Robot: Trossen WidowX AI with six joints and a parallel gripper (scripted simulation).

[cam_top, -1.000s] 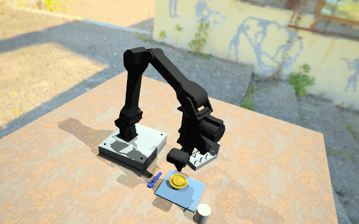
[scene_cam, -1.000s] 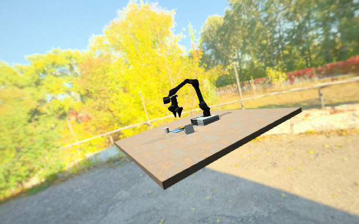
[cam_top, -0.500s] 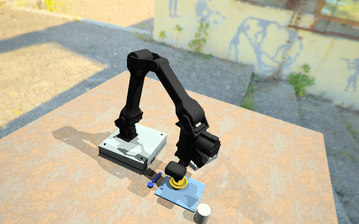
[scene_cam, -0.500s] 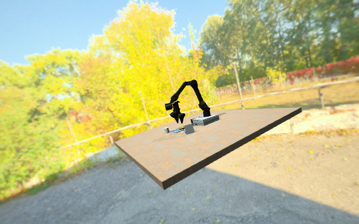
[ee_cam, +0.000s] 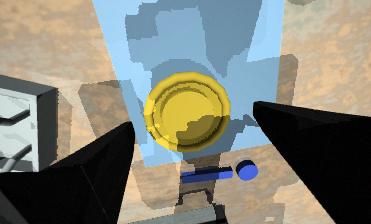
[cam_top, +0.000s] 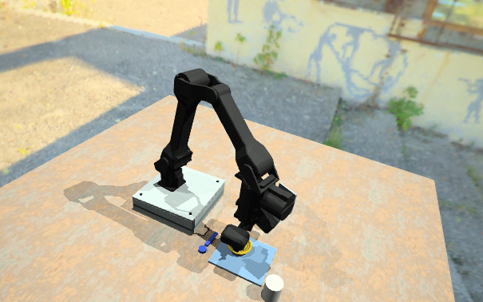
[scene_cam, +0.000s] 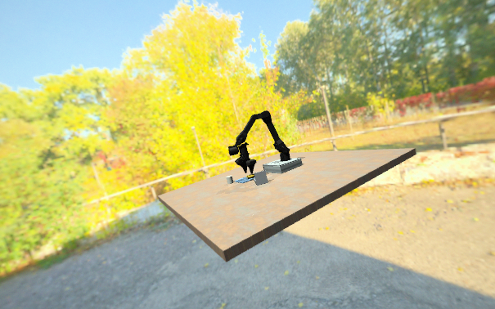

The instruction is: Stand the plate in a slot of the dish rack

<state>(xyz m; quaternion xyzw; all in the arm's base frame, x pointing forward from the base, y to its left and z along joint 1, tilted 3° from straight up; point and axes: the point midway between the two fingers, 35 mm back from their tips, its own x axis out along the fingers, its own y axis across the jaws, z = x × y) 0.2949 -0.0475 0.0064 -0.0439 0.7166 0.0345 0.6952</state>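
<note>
Right now my gripper tip is 2 cm above the yellow plate and 1 cm past it. Round my gripper tip: white cup 13 cm ahead, 7 cm to the right, 1 cm below; then blue spoon 9 cm behind, 4 cm to the right, 4 cm below; then light blue mat 4 cm below, 2 cm ahead, 1 cm to the right.
</note>
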